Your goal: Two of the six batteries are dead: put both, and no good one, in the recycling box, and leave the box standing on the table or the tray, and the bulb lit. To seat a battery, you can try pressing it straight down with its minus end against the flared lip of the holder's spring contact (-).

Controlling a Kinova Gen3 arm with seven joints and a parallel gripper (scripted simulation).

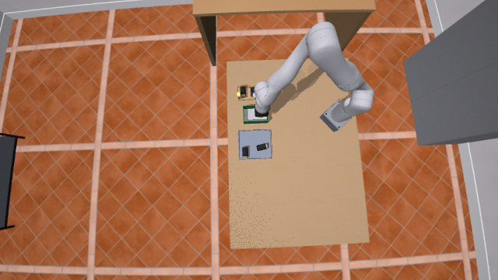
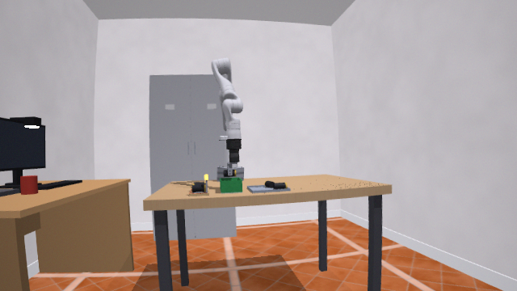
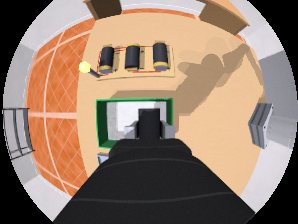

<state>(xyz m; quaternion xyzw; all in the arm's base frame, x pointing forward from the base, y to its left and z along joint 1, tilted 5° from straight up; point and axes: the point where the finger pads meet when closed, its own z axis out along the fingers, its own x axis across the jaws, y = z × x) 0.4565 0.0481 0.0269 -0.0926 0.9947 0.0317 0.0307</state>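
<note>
My gripper is now 80 mm above the green recycling box, 30 mm short of it and 10 mm to the right of it. Also, from my hand: grey tray (190 mm to the left, 90 mm below, 10 mm ahead).
</note>
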